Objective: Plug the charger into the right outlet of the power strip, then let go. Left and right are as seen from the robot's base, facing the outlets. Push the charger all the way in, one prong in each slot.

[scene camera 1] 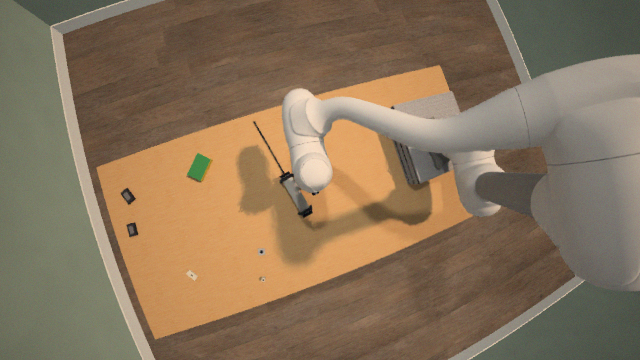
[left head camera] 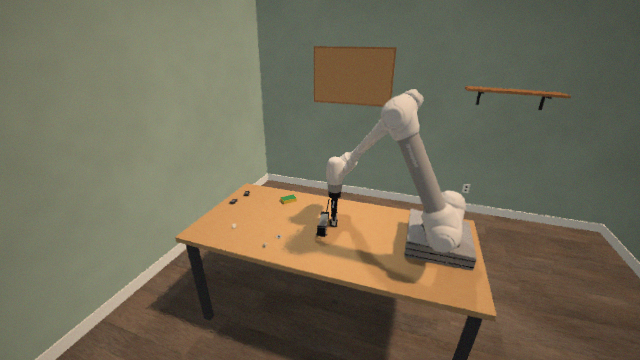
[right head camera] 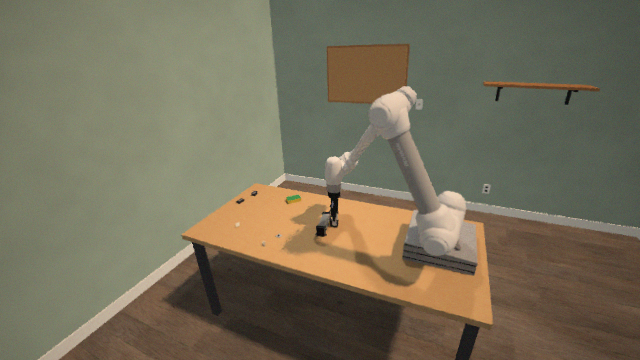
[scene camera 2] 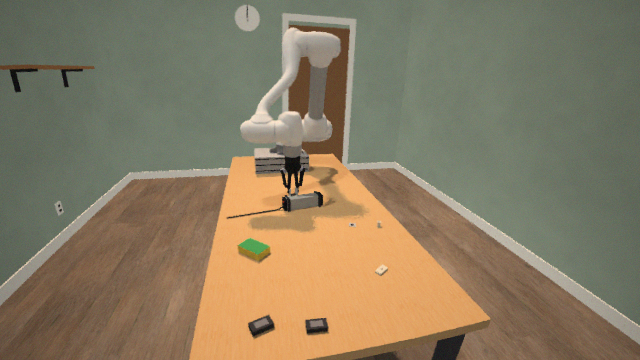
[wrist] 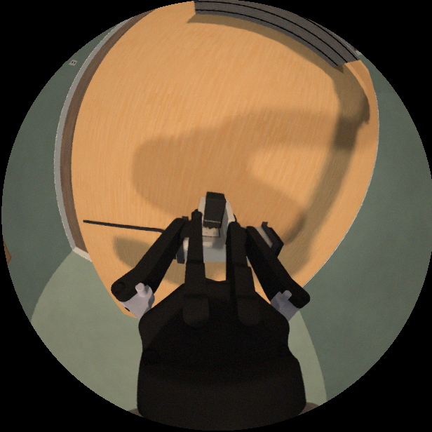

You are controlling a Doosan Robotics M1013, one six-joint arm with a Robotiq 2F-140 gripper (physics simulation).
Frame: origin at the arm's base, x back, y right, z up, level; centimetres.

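Seen in the pictures: gripper, between the fingertips: (left head camera: 334, 223) (right head camera: 335, 223).
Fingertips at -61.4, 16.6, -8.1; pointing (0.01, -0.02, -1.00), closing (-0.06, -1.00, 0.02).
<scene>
Offsets run from my fingertips to a thing's middle, as dx, dy, dz. "spot": to the spot under its first point. Level surfaces: height alone.
The power strip @(-6.8, -2.7, +1.4) (left head camera: 324, 221) (right head camera: 324, 222) (scene camera 1: 296, 194) (scene camera 2: 303, 201) (wrist: 215, 255) is a grey bar with black end caps, lying on the table. Its black cord runs off one end. My gripper (left head camera: 333, 222) (right head camera: 334, 222) (scene camera 2: 293, 192) (wrist: 213, 205) points down beside the strip, on the robot-base side, and is shut on the charger. The black charger (wrist: 215, 206) shows between the fingertips in the wrist view, close to the strip's outlet face. Small gold-coloured prong parts show between them. The fingers hide part of the outlets, so I cannot tell which slots the prongs face.
A green and yellow sponge @(-36.7, +28.4, -0.3) (scene camera 1: 199, 167) (scene camera 2: 254, 249) lies on the table @(dz -1.7) (scene camera 1: 225, 220). Two small dark boxes @(-71.4, +34.1, -0.9) (scene camera 2: 261, 325) @(-77.0, +20.4, -1.0) (scene camera 2: 316, 325) lie near the far end. A small cream piece @(-64.1, -10.0, -1.3) (scene camera 2: 381, 270) and two tiny pale parts @(spot: -32.5, -16.5, -1.4) (scene camera 1: 261, 251) @(spot: -37.6, -27.1, +0.8) (scene camera 1: 263, 279) lie along the other side.
</scene>
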